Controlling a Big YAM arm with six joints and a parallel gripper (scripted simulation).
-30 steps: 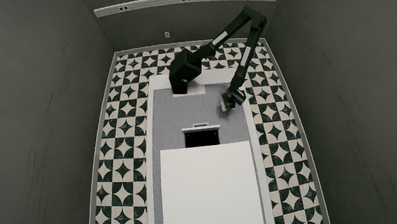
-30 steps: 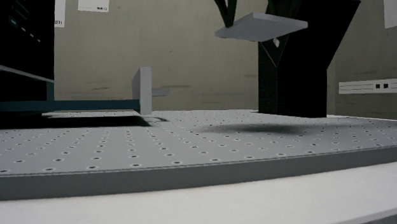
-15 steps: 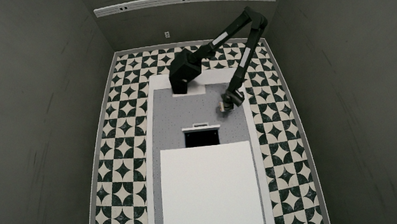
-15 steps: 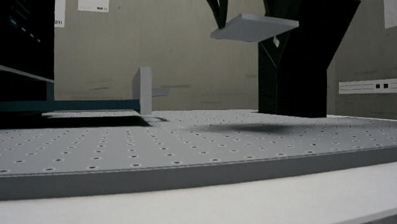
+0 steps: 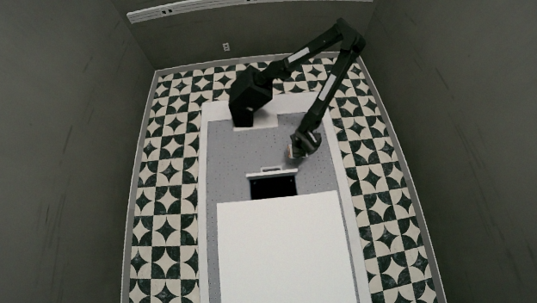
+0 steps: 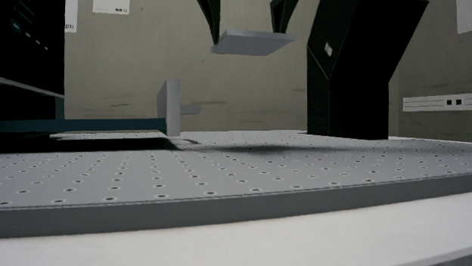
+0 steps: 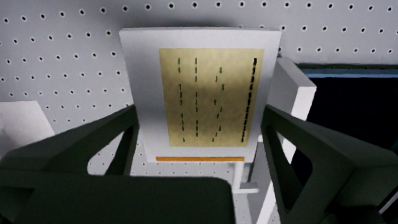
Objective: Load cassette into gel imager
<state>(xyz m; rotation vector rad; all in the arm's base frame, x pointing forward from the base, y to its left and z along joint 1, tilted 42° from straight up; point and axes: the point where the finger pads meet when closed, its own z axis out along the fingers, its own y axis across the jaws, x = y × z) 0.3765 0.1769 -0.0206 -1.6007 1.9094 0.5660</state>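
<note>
The drawer lies 19 cm ahead of my hand, 16 cm to the right of it and 10 cm below it. The rest, counted from my hand: cassette FINISHED 1 cm below.
</note>
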